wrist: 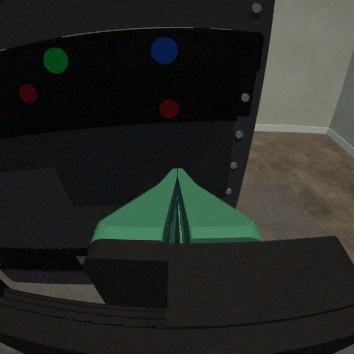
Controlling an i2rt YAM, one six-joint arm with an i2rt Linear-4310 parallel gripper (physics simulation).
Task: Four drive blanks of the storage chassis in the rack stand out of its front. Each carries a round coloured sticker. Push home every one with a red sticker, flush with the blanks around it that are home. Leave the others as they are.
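The storage chassis front (100,107) crosses the upper part of the wrist view and is very dark. A green sticker (55,60) shows at upper left and a blue sticker (164,50) at upper middle. A red sticker (28,93) is at the left, below the green one. Another red sticker (169,108) is below the blue one. Both red stickers look smaller than the green and blue ones. The blanks' outlines are mostly lost in the dark, so how far each stands out is hard to tell. My gripper (176,176) is shut and empty, its green tips pointing below the lower right red sticker.
The rack's right post (248,75) with round bolts runs down the right of the chassis. A dark panel (145,160) lies below the chassis, and a dark block (35,215) is at lower left. Beyond the rack are a pale wall (305,65) and brown floor (300,160).
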